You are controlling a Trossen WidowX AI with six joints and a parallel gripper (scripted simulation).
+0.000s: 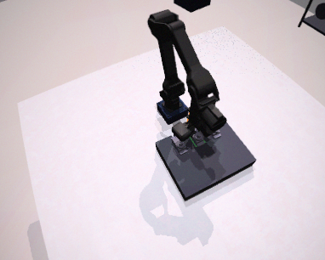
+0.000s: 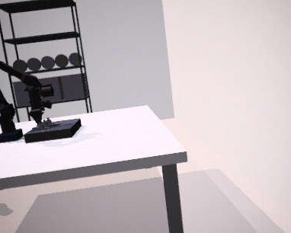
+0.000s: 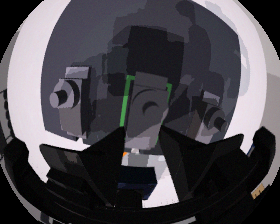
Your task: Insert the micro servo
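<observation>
Right now my gripper tip is 120 mm short of the dark deck, 20 mm to the left of it and 30 mm above it.
</observation>
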